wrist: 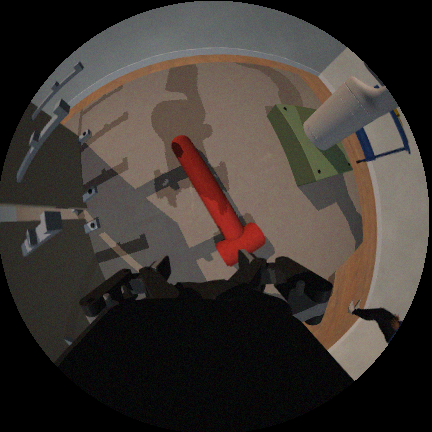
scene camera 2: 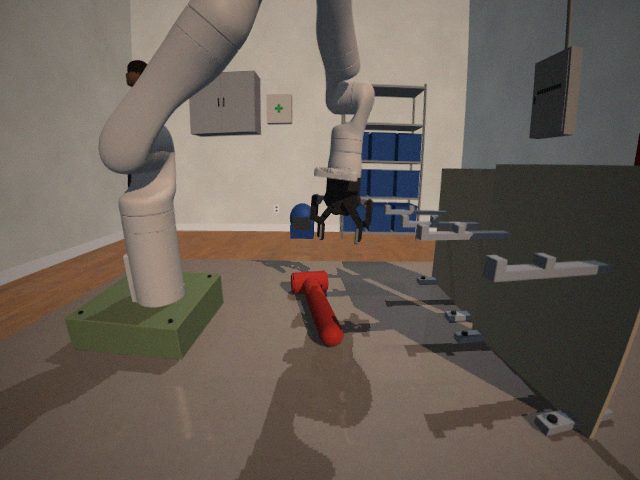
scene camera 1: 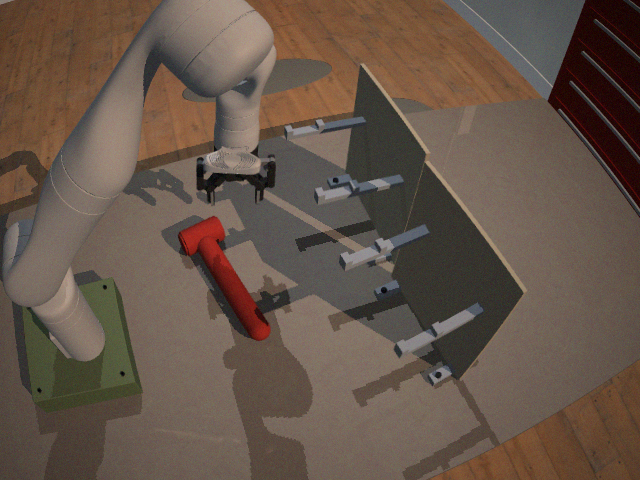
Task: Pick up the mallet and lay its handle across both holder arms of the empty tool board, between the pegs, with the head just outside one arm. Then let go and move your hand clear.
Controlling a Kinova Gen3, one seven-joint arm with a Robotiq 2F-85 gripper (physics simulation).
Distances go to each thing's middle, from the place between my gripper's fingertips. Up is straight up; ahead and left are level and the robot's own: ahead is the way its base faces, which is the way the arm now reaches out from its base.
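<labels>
Relative to the red mallet (scene camera 1: 203, 237), my hand is 80 mm to the left of it, 60 mm past it and 120 mm above it.
</labels>
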